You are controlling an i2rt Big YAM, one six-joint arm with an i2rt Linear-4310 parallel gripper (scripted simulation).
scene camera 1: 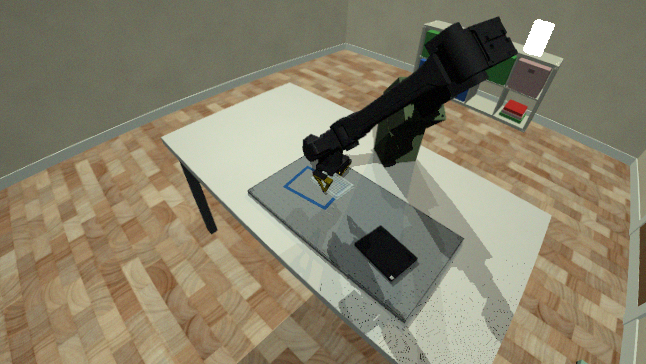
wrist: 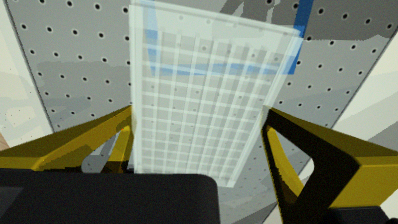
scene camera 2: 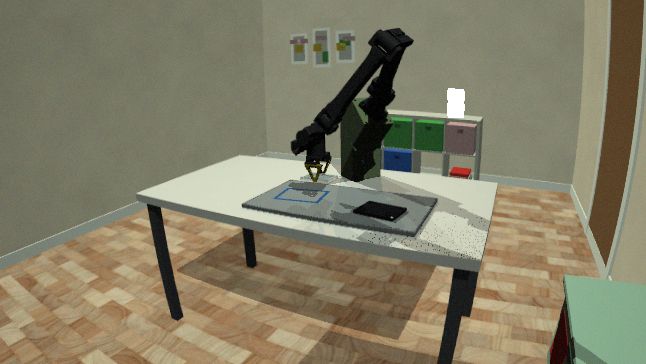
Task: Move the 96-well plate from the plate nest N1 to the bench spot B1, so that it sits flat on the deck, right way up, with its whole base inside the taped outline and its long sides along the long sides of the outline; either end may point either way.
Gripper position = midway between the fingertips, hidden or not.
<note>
I see my gripper [scene camera 1: 331, 183], a 96-well plate [wrist: 205, 97] and a black plate nest [scene camera 1: 384, 251].
My gripper also shows in the wrist view [wrist: 197, 112].
</note>
